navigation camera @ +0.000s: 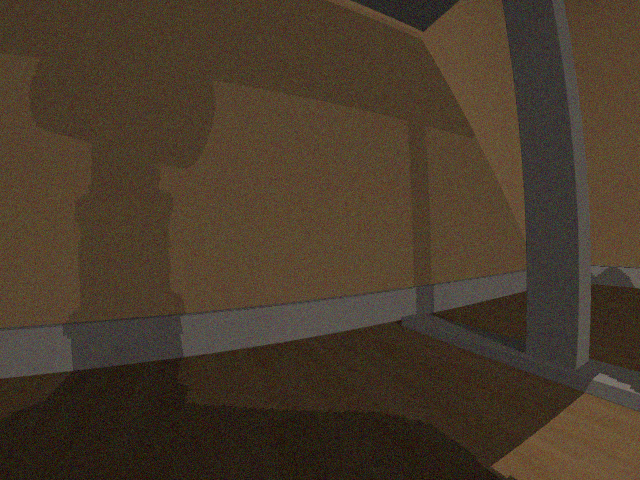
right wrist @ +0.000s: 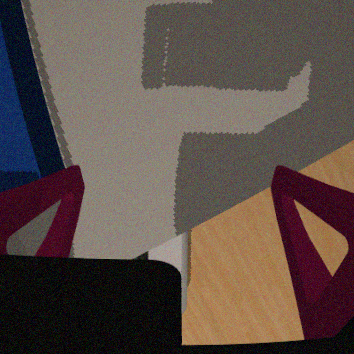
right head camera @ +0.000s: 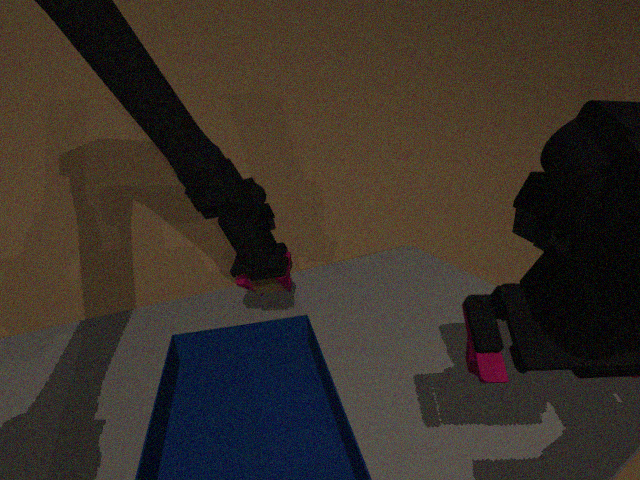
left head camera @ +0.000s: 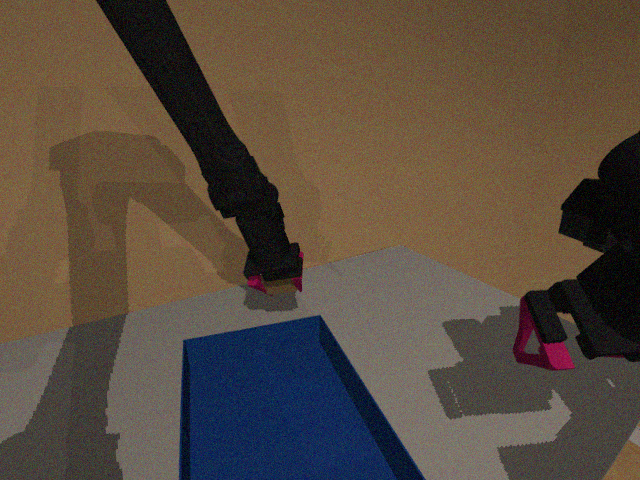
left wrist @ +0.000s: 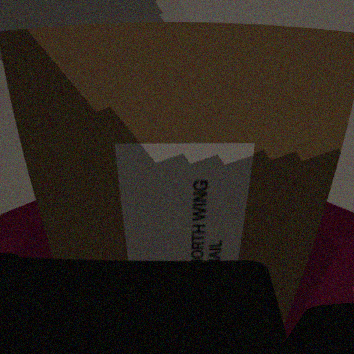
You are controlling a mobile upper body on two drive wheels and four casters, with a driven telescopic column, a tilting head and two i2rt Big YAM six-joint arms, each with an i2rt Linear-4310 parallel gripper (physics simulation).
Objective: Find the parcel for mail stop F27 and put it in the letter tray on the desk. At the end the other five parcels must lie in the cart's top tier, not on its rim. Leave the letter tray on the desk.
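Frame: origin at the left arm's base, x back, y left, z down, level; centimetres.
Where they show: left gripper, fingertip midpoint: (right head camera: pixel 276 291) (left head camera: pixel 286 291); right gripper, fingertip midpoint: (right wrist: pixel 177 175) (right head camera: pixel 517 363) (left head camera: pixel 556 353).
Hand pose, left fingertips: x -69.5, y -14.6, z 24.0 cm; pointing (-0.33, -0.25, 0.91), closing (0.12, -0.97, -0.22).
Note:
Things, the pixels of their top centre, and the offset from my left fingertips. "pt": a spot on its surface instead. Level surfaces: height alone.
- brown parcel at its top centre: (left wrist: pixel 231 265) (left head camera: pixel 281 251) (right head camera: pixel 269 251) dx -0.9, dy +0.9, dz -8.7 cm
- blue letter tray at its top centre: (left head camera: pixel 276 397) (right head camera: pixel 245 393) dx +25.0, dy +0.4, dz +2.5 cm
- grey desk at its surface level: dz +9.0 cm
- grey desk leg at a spot on its surface: (navigation camera: pixel 550 206) pt dx -6.9, dy -42.5, dz +76.1 cm
- Wooden floor at its surface level: dz +104.0 cm
My left gripper (left head camera: pixel 276 287) (right head camera: pixel 264 285) is shut on a brown parcel (left head camera: pixel 279 286) (right head camera: pixel 268 286) (left wrist: pixel 190 85). It holds the parcel beyond the far edge of the blue letter tray, and a shadow lies on the desk below. The parcel's white label reads "ORTH WING" and "AIL" in the left wrist view; the rest is hidden, and no mail stop shows. The blue letter tray (left head camera: pixel 279 403) (right head camera: pixel 253 403) (right wrist: pixel 15 90) stands on the grey desk (left head camera: pixel 382 289) (right head camera: pixel 361 289) (right wrist: pixel 105 120). My right gripper (right wrist: pixel 177 175) is open, with nothing between its fingers, over the desk's edge right of the tray.
A tan wall (left head camera: pixel 439 129) (right head camera: pixel 387 129) (navigation camera: pixel 299 206) rises behind the desk. In the navigation camera a grey desk leg (navigation camera: pixel 550 206) stands on a foot bar at the right. Wooden floor (right wrist: pixel 240 290) (navigation camera: pixel 584 439) shows past the desk's edge. The cart does not show.

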